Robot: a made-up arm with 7 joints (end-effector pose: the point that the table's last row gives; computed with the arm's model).
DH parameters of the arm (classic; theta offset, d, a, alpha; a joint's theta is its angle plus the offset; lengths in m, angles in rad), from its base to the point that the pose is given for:
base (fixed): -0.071 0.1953 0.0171 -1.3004
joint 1: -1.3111 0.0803 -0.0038 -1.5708
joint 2: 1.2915 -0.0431 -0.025 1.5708
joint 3: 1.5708 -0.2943 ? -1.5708
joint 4: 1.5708 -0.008 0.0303 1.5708
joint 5: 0 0.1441 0.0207 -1.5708
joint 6: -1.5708 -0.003 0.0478 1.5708
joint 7: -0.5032 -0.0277 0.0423 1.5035
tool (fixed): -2.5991 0.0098 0 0
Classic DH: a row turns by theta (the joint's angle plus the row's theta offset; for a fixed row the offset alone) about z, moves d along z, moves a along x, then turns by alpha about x.
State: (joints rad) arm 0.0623 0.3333 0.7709 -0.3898 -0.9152 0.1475 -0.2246
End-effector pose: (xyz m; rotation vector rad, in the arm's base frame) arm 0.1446 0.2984 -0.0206 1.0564 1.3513 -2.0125
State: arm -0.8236 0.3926 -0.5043 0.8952 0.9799 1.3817 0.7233
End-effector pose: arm 0.3161 0.2739 -0.0955 0.8360 -2.7985 -0.6046
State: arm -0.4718 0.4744 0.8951 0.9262 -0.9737 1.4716 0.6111
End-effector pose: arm 0.1985 0.2563 -0.1646 1.3547 -0.1837 2.6444
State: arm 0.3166 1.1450 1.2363 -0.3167 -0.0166 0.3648 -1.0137
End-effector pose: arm 0.1007 0.4753 0.2447 -0.4035 -2.3153 0.9486
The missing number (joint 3, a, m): 0.0433
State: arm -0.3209 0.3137 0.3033 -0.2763 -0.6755 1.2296 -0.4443
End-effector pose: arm 0.2238 0.1490 -0.0910 -0.5546 -0.6679 2.3496
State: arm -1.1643 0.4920 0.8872 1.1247 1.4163 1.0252 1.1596
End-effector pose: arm 0.3318 0.3787 -0.0176 -1.5227 2.4644 0.0565
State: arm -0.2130 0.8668 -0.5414 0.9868 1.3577 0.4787 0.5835
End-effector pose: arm 0.1234 0.4728 -0.0961 -0.1000 -1.8991 -0.9216
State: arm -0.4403 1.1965 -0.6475 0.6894 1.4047 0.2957 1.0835
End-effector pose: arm 0.2560 0.4628 0.0356 -0.8682 -2.1508 -1.5228
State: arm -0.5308 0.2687 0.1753 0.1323 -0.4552 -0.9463 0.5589
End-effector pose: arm 0.3235 0.1857 -0.0076 1.0229 0.8976 -1.2680
